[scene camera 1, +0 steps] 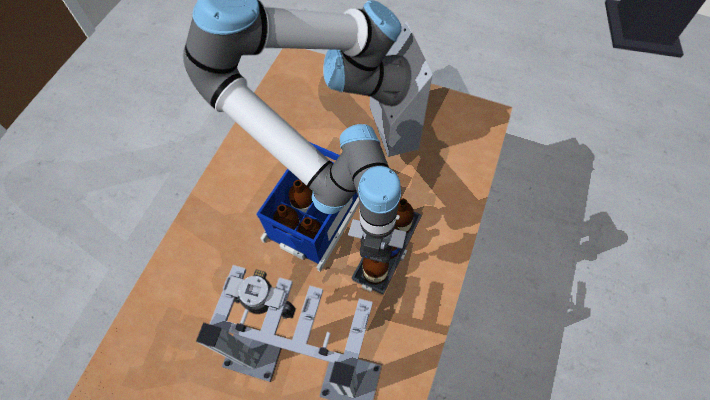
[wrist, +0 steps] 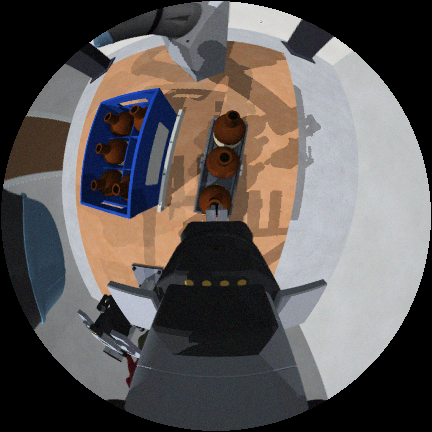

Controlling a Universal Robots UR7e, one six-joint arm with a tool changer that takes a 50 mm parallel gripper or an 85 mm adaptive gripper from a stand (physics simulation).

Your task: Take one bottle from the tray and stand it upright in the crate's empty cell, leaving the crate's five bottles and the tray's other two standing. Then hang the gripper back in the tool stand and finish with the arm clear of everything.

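Where they show: arm's base, origin of its link: (scene camera 1: 395, 81).
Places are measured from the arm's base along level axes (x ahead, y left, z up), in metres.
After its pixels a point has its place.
The gripper (scene camera 1: 375, 257) (wrist: 216, 214) points down at the neck of the end bottle (scene camera 1: 375, 272) @(x 0.555, y 0.023, z -0.144 m) (wrist: 214, 196) @(x 0.509, y 0.021, z -0.125 m). A narrow gap shows between its fingertips, so it looks open; its body hides the neck in the scene view. That bottle stands upright in the tray (scene camera 1: 360, 276) @(x 0.541, y -0.021, z -0.245 m) (wrist: 211, 181). The middle bottle (wrist: 223, 162) @(x 0.448, y 0.044, z -0.091 m) and the far bottle (scene camera 1: 404, 214) @(x 0.376, y 0.080, z -0.129 m) (wrist: 229, 128) @(x 0.372, y 0.067, z -0.126 m) also stand in the tray. The blue crate (scene camera 1: 295, 239) @(x 0.499, y -0.212, z -0.133 m) (wrist: 146, 192) @(x 0.481, y -0.132, z -0.142 m) holds five upright bottles. Its empty cell (wrist: 130, 150) @(x 0.357, y -0.188, z -0.174 m) is the middle one on the side towards the tray.
The tool stand (scene camera 1: 302, 346) @(x 0.812, y -0.094, z 0.091 m) is at the front of the table. Another gripper (scene camera 1: 253, 291) hangs in its left place; its right place is vacant. A white rail (scene camera 1: 341, 234) @(x 0.420, y -0.100, z -0.239 m) (wrist: 171, 160) @(x 0.402, y -0.095, z -0.240 m) runs between crate and tray. The arm's forearm (scene camera 1: 272, 132) @(x 0.418, y -0.225, z 0.261 m) passes over the crate.
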